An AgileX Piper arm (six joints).
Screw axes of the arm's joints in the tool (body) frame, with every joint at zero. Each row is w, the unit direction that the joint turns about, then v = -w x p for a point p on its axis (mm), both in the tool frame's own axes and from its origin. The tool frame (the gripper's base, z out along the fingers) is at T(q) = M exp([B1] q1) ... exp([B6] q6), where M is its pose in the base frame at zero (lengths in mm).
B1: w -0.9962 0 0.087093 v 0 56.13 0
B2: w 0 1 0 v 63.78 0 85.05
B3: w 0 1 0 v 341.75 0 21.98
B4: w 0 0 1 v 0 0 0
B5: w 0 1 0 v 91 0 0
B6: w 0 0 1 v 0 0 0
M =
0.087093 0 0.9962 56.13
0 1 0 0
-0.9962 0 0.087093 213.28
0 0 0 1
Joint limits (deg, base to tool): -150..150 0..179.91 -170..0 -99.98..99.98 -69.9..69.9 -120..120
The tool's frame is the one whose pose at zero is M.
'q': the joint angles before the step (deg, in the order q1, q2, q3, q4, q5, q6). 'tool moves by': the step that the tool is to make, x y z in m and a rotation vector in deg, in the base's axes. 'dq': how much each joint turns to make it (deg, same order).
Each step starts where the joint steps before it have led.
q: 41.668 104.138 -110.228 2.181 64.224 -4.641
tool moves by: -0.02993 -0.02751 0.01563 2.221 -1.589 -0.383
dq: -0.194 -9.316 9.496 0.467 -2.853 0.204
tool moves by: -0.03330 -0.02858 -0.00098 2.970 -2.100 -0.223
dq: -0.027 -10.368 13.051 0.791 -6.232 0.002
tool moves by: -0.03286 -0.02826 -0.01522 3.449 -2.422 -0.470
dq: 0.000 -10.357 14.367 0.910 -8.129 0.028
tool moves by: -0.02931 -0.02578 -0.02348 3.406 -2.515 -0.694
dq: -0.001 -9.420 13.585 0.828 -8.336 0.049
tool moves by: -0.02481 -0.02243 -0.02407 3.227 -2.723 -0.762
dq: 0.001 -8.291 11.536 0.589 -7.460 0.061
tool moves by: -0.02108 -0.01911 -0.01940 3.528 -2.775 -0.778
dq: -0.003 -7.482 9.086 0.730 -6.061 0.149
